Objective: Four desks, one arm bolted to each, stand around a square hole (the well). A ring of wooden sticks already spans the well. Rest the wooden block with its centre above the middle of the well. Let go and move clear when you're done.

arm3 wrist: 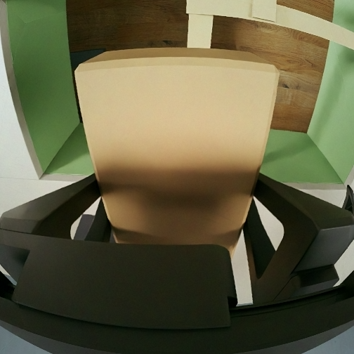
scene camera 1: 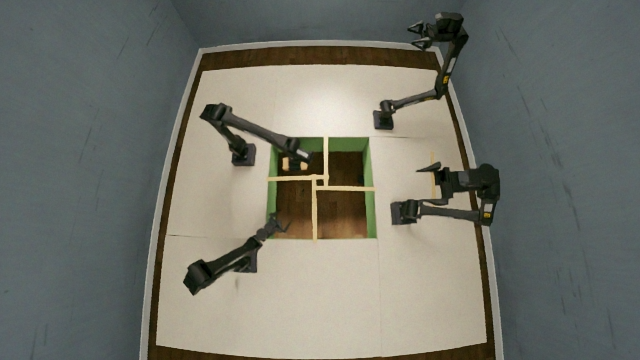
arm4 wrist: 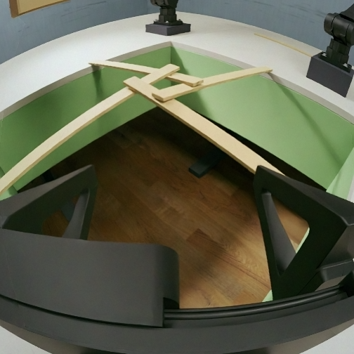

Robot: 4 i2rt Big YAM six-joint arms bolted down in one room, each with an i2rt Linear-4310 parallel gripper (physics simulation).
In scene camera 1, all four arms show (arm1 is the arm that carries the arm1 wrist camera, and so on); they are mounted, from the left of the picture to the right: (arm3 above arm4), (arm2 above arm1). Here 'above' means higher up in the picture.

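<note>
The wooden block [arm3 wrist: 175, 115] [scene camera 1: 287, 164] is held by arm3's gripper [arm3 wrist: 178, 182] [scene camera 1: 295, 165], shut on its two sides, over the upper-left part of the well in scene camera 1. The ring of sticks [arm3 wrist: 200, 32] [arm4 wrist: 215, 130] [scene camera 1: 315, 215] spans the well, its four sticks crossing around a small square near the middle. The block is up and left of that crossing. Arm4's gripper [arm4 wrist: 175, 172] [scene camera 1: 281, 226] is open and empty near the well's lower-left corner. Arm2's gripper [scene camera 1: 411, 36] is open at the upper right. Arm1's gripper [scene camera 1: 424, 185] is open above the right desk.
A loose stick [arm4 wrist: 282, 44] [scene camera 1: 433, 157] lies on the right desk, partly under arm1's gripper in scene camera 1. Green walls [arm3 wrist: 40, 75] [arm4 wrist: 300, 120] [scene camera 1: 371, 215] line the well, with wooden floor [arm4 wrist: 145, 200] below. A dark object [arm4 wrist: 204, 164] lies on that floor.
</note>
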